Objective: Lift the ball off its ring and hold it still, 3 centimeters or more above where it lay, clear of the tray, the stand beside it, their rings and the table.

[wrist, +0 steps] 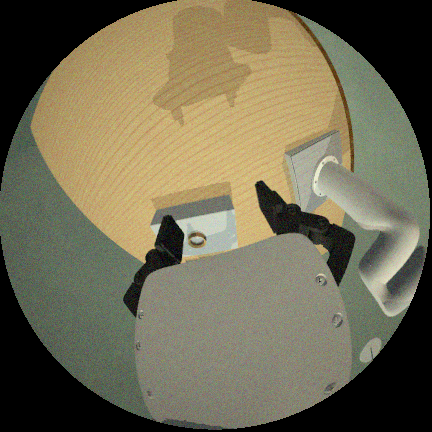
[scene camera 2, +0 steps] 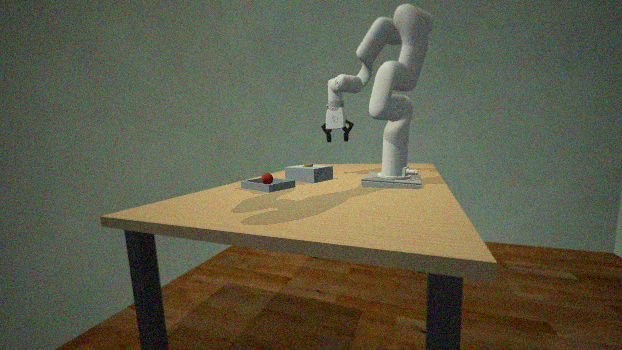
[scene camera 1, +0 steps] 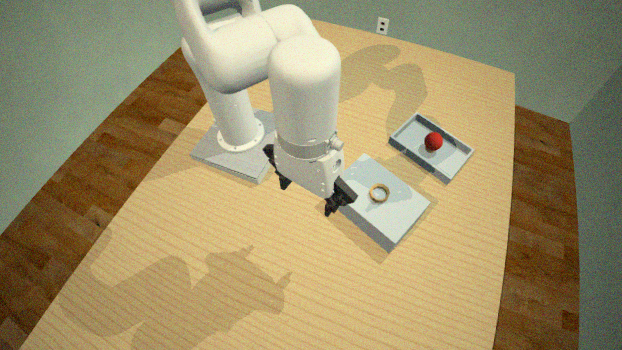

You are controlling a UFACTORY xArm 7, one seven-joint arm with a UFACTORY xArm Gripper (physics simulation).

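Frame: origin at the arm's base, x ahead, y left, z up, level; millimetres.
Where they show: gripper, fingertip midpoint: (wrist: 215, 209) (scene camera 2: 337, 141) (scene camera 1: 308, 196); arm's base at its link origin: (wrist: 324, 175) (scene camera 2: 393, 177) (scene camera 1: 241, 134).
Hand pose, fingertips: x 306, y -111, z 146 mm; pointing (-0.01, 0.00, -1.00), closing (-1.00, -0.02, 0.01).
Things, the pixels of their centre, and the offset from my fingertips. "*": a spot on its surface instead. Level surfaces: height alone.
- red ball at the middle of its body: (scene camera 1: 433, 141) (scene camera 2: 267, 179) 124 mm ahead, 377 mm left, 136 mm down
- shallow grey tray at the middle of its body: (scene camera 1: 431, 146) (scene camera 2: 267, 183) 124 mm ahead, 377 mm left, 157 mm down
- empty tan ring at a spot on its surface: (scene camera 1: 371, 195) * 73 mm ahead, 123 mm left, 101 mm down
- wooden table at its surface level: 171 mm down
The red ball (scene camera 1: 433, 141) (scene camera 2: 267, 178) rests inside the shallow grey tray (scene camera 1: 419, 161) (scene camera 2: 255, 186); its own ring is hidden beneath it. Ball and tray do not show in the wrist view. The grey stand (scene camera 1: 400, 215) (scene camera 2: 320, 174) (wrist: 200, 210) is a taller block beside the tray, with an empty tan ring (scene camera 1: 371, 195) (scene camera 2: 308, 165) (wrist: 197, 245) on top. My gripper (scene camera 1: 306, 200) (scene camera 2: 337, 140) (wrist: 215, 209) is open and empty, fingers pointing down. It hangs high above the table, towards the arm base from the stand and well away from the ball.
The arm's base plate (scene camera 1: 225, 162) (scene camera 2: 391, 184) (wrist: 295, 165) is on the wooden table (scene camera 1: 280, 235) (scene camera 2: 350, 225) (wrist: 125, 135). The stand lies between my gripper and the tray in scene camera 1. Shadows of the arm fall across the table.
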